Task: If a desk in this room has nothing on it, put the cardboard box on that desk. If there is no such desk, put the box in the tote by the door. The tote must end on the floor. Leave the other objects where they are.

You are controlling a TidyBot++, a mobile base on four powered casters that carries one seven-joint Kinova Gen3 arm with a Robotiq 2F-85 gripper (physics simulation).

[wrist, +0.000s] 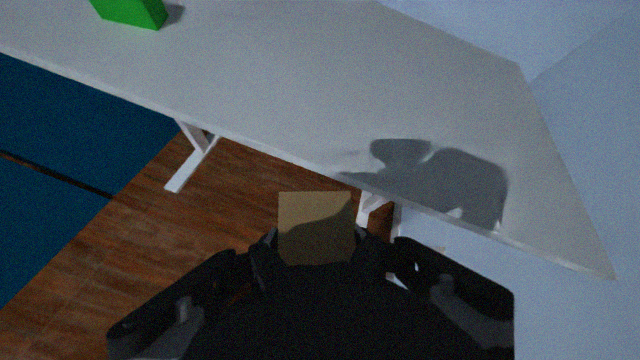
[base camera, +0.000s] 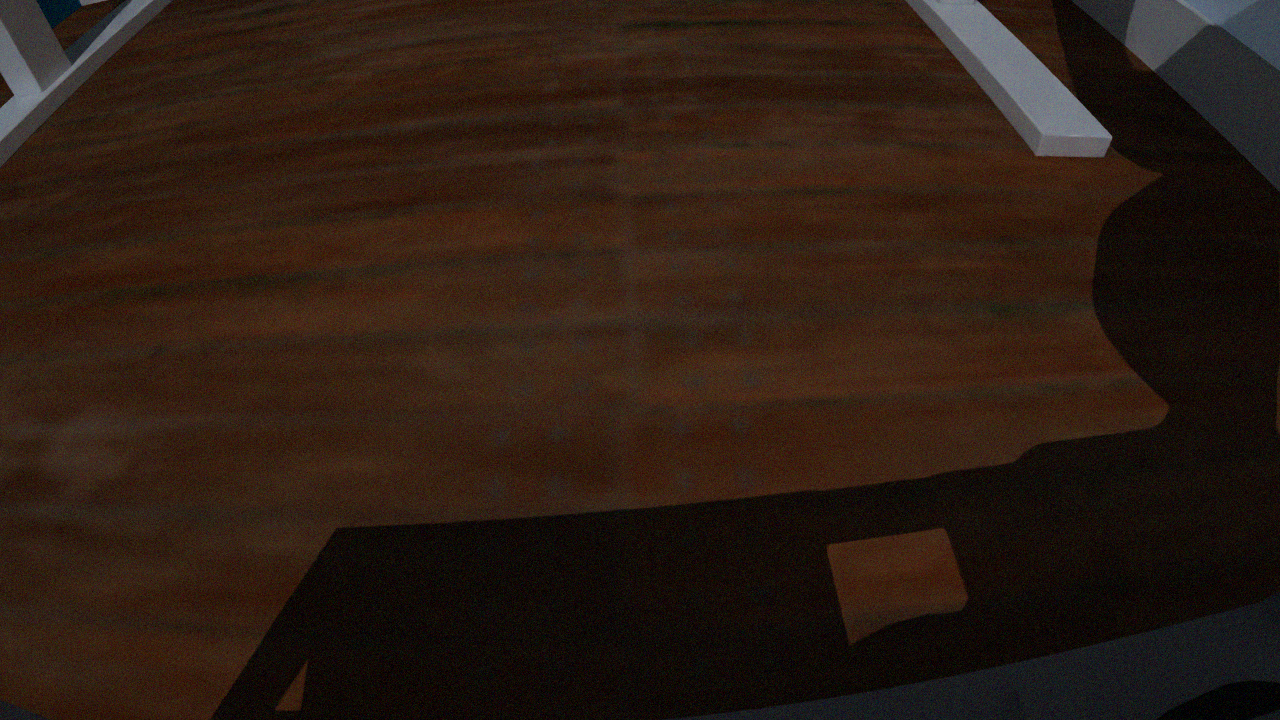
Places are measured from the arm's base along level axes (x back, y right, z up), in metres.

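Pixels of known places: gripper, fingertip midpoint: (wrist: pixel 314 235).
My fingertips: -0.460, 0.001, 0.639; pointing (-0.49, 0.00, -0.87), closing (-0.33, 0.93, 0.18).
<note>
Behind a point stands the place of what it marks, as x, y, z.
The cardboard box (wrist: pixel 316 220) @[-0.465, -0.005, 0.670] is a small tan block at the lower middle of the wrist view. My gripper (wrist: pixel 314 235) @[-0.460, 0.001, 0.639] is shut on it, with one finger on each side. The box is held in front of the near edge of a white desk (wrist: pixel 300 85) @[-0.760, -0.102, 0.554], over the floor as seen in this view. A green block (wrist: pixel 132 12) @[-0.751, -0.427, 0.576] stands on that desk at the top left of the wrist view. The shadow of the arm and gripper falls on the right part of the desk top. The tote does not show in either view.
White desk feet (base camera: pixel 1029 89) @[-0.691, 0.428, -0.371] (base camera: pixel 53 98) @[-0.946, -0.757, -0.381] (wrist: pixel 187 167) @[-0.817, -0.803, -0.371] stand on the brown wood floor (base camera: pixel 537 268) @[-0.491, -0.063, -0.396] (wrist: pixel 125 250) @[-0.283, -0.813, -0.397]. A dark blue area (wrist: pixel 75 125) @[-0.711, -1.047, 0.010] lies left in the wrist view. Pale walls (wrist: pixel 600 100) @[-1.084, 0.711, 0.615] meet in a corner behind and right of the desk.
</note>
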